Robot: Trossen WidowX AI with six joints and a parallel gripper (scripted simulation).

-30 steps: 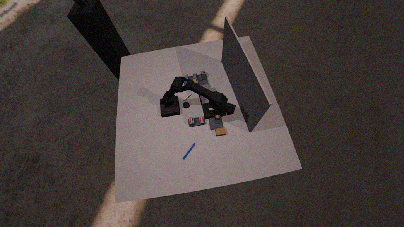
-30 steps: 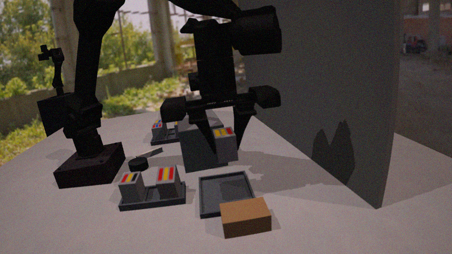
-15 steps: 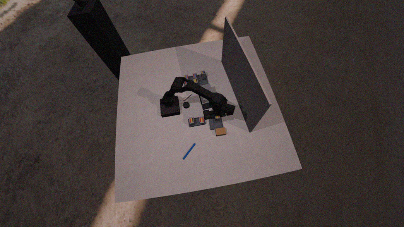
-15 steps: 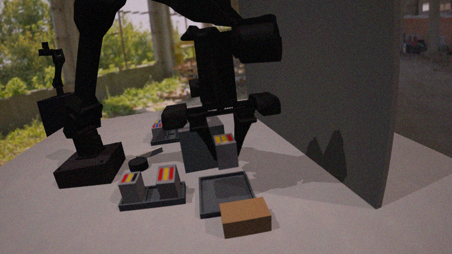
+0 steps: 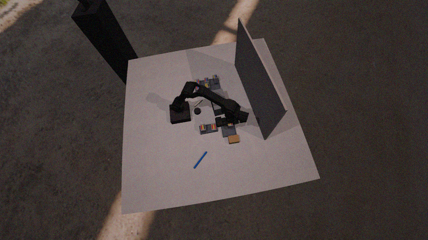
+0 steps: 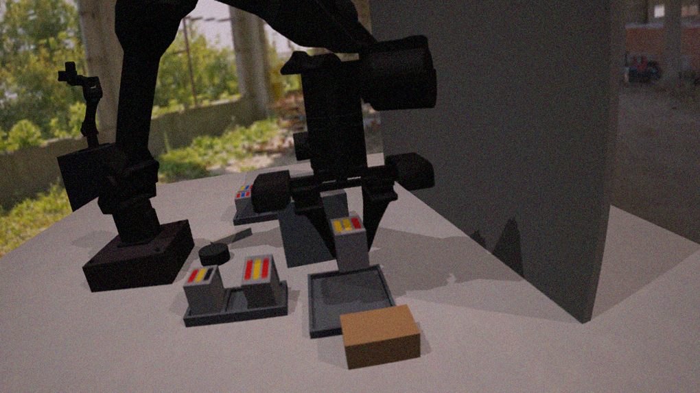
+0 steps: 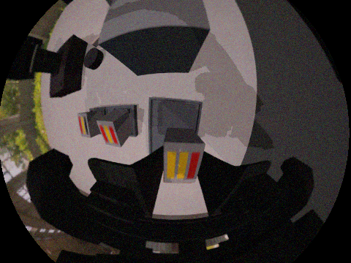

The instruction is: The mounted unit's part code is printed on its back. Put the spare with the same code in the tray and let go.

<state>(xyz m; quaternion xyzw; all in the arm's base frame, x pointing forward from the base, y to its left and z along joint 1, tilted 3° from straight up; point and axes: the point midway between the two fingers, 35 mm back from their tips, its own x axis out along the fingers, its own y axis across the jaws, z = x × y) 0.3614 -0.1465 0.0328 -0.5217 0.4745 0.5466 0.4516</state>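
Right now the tray is 6 cm below my gripper tip and 1 cm behind it. Round my gripper tip: brown box (9 cm to the right, 5 cm below, 2 cm ahead); then rack (15 cm behind, 6 cm below); then grey spare block (2 cm above).
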